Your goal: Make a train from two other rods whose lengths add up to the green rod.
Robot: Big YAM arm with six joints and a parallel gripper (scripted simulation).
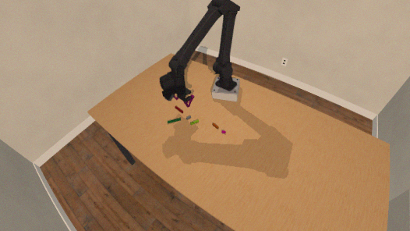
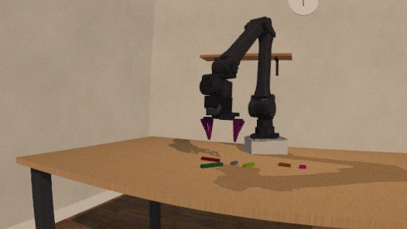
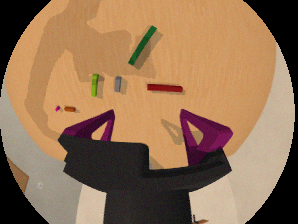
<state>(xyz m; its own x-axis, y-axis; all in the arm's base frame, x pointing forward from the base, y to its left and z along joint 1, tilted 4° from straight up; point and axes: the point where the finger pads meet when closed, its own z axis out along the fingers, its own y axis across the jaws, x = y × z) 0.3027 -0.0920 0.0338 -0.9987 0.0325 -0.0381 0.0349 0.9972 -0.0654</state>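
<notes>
Now: hand 80 mm above the grey rod, 60 mm to the right of it and 20 mm short of it. Also, from my hand: lime rod 110 mm to the left, 80 mm below, 30 mm ahead; then green rod 90 mm ahead, 80 mm below; then red rod 80 mm below, 40 mm to the right, 10 mm ahead.
</notes>
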